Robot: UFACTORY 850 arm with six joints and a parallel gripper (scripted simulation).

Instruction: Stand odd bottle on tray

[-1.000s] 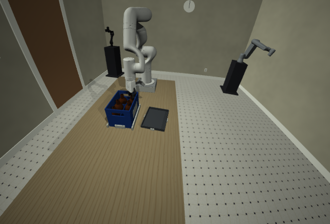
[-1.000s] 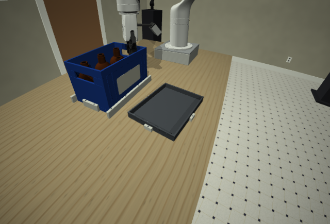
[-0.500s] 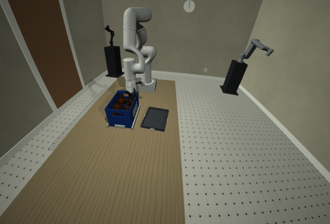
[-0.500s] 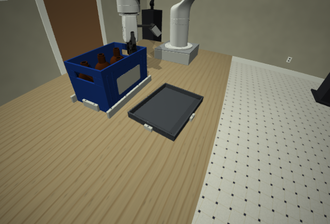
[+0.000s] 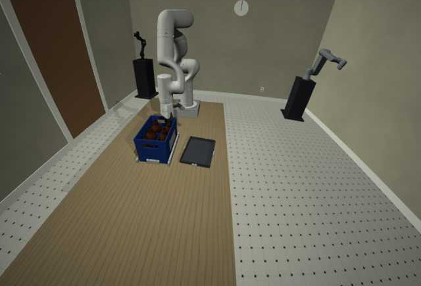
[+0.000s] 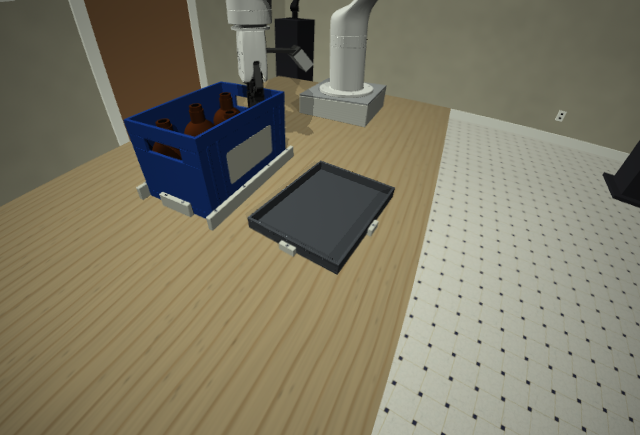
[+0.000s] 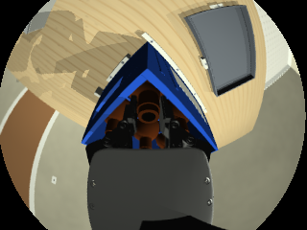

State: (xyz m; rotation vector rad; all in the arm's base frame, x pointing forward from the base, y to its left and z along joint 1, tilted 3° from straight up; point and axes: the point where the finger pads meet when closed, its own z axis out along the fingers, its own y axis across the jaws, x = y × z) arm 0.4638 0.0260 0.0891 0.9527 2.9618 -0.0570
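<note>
My gripper is now 9 cm short of the bottle, 7 cm above it and 1 cm to the right of it. The rest, counted from my hand: dark grey tray 23 cm to the left, 15 cm below, 6 cm ahead; blue crate 9 cm ahead, 7 cm below, 3 cm to the right.
</note>
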